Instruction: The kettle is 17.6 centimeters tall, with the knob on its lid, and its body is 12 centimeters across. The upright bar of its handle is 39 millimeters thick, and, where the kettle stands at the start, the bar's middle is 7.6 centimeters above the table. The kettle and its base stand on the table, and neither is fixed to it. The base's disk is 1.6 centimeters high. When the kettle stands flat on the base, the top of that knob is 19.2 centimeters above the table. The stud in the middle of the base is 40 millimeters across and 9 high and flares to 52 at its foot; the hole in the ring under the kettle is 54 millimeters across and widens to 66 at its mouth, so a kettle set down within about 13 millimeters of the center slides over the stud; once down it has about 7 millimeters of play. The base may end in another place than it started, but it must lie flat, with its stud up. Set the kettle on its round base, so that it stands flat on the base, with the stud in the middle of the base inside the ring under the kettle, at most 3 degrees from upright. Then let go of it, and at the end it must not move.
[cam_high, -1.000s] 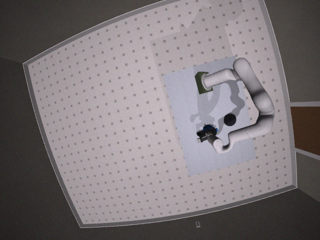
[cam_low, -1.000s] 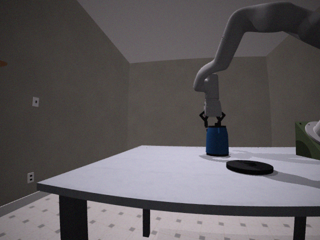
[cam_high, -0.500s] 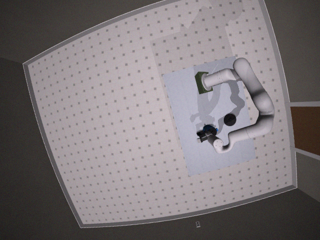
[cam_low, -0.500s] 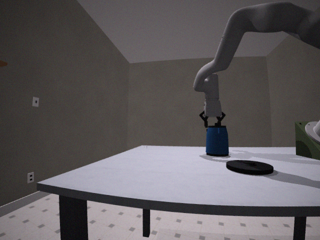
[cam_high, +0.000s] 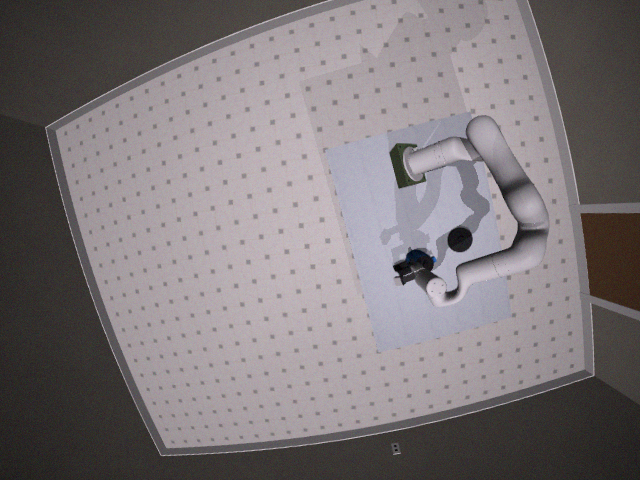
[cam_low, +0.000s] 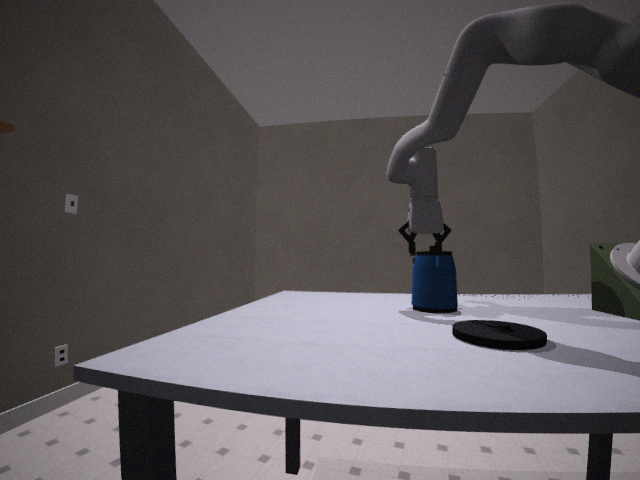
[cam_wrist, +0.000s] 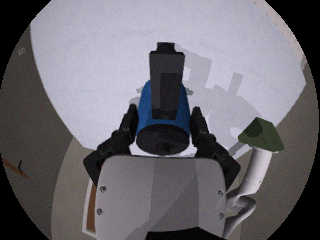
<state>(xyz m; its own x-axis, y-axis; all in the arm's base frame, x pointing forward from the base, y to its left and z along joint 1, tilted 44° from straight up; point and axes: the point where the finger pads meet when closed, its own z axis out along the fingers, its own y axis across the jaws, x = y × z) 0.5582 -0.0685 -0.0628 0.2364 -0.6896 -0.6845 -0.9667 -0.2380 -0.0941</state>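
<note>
Right now my hand is 8 cm above the blue kettle, 3 cm to the right of it and 1 cm past it. Also, from my hand: black round base 35 cm to the left, 15 cm below, 9 cm behind.
</note>
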